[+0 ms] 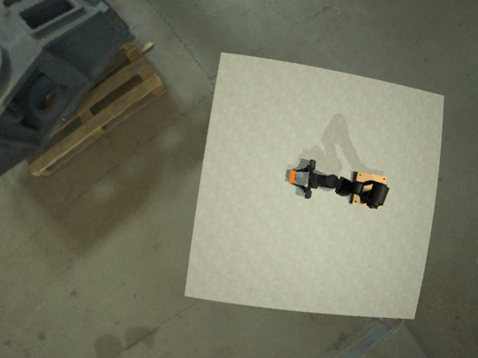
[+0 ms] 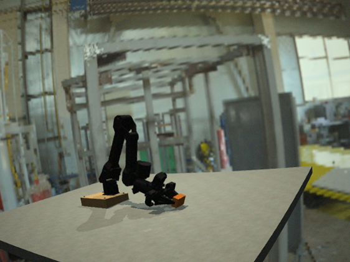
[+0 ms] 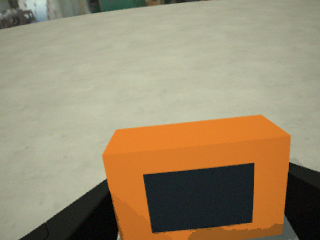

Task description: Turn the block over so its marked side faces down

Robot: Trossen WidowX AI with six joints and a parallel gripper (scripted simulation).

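Right now my gripper tip is 1 cm past the orange block.
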